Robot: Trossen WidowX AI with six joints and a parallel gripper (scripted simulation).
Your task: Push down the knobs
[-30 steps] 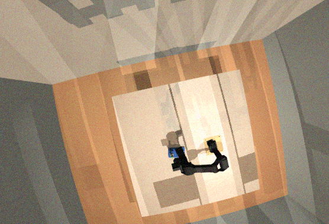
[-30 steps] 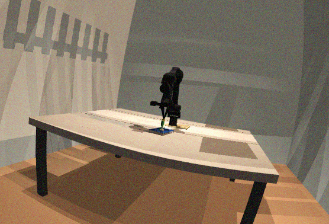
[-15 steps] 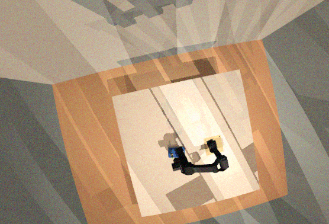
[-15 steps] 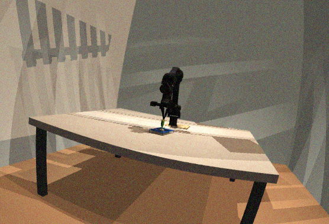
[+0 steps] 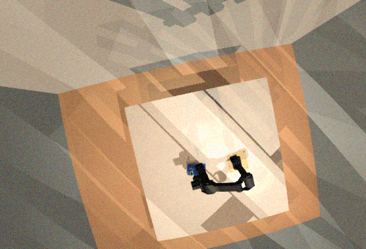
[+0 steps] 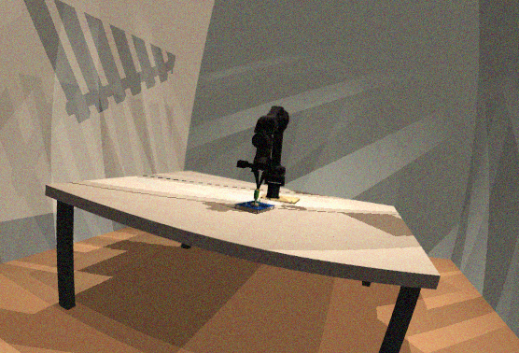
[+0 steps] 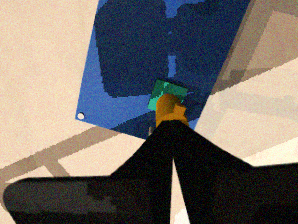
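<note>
My gripper tip is 10 mm above the orange knob. Round my gripper tip: green knob: 90 mm ahead, 10 mm below; then potentiometer: 30 mm below.
</note>
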